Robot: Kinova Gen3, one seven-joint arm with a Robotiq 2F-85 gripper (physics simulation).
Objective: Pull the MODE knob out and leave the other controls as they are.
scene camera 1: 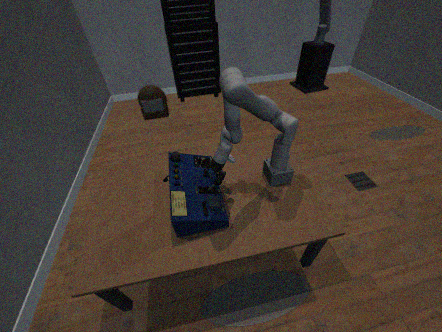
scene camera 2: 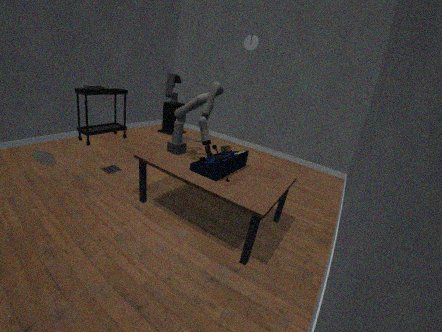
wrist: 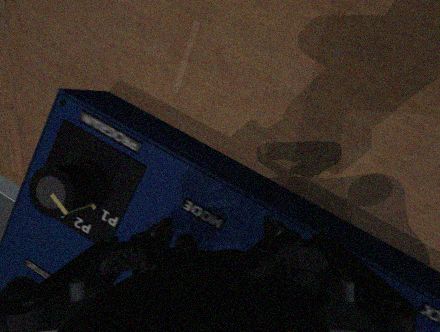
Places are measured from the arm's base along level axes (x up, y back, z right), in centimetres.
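Pixels of known places: gripper, fingertip midpoint: (scene camera 1: 210, 177) (scene camera 2: 209, 157) (wrist: 217, 226); arm's base, origin of the base link: (scene camera 1: 277, 164) (scene camera 2: 177, 142).
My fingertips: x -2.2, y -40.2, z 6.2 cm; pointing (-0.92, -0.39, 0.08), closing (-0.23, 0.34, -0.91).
For each thing: its middle in the pictures, then the offset to it from my fingertips. "spot": a spot on its surface instead. Level surfaces: height alone.
- blue control box, surface spot: (wrist: 163, 184) spot: dx -0.6, dy +1.5, dz +6.4 cm
- wooden table, its level: dx -7.6 cm
- PROGRAM dial, body centre: (wrist: 68, 188) dx +2.5, dy -1.0, dz +14.0 cm
- yellow sticker, surface spot: (scene camera 1: 179, 203) spot: dx +6.1, dy -20.6, dz -16.7 cm
A blue control box (scene camera 1: 194, 211) (scene camera 2: 220, 166) (wrist: 163, 184) lies on the wooden table (scene camera 1: 121, 230). In the wrist view its white MODE label (wrist: 203, 213) sits just above my fingers. The MODE knob itself is lost in the dark below that label, and I cannot make out its position. My gripper (scene camera 1: 218, 176) (scene camera 2: 208, 152) (wrist: 217, 226) is open, low over the box's right side, with one finger to each side below the label. Nothing is between the fingers. The PROGRAM dial (wrist: 74, 194), marked P1 and P2, is at the left.
A yellow sticker (scene camera 1: 179, 203) and a row of small buttons (scene camera 1: 176, 171) are on the box's left part. The arm's base (scene camera 1: 278, 174) stands right of the box. A black rack (scene camera 1: 193, 49), a black pedestal (scene camera 1: 313, 66) and a cart (scene camera 2: 101, 90) stand on the floor.
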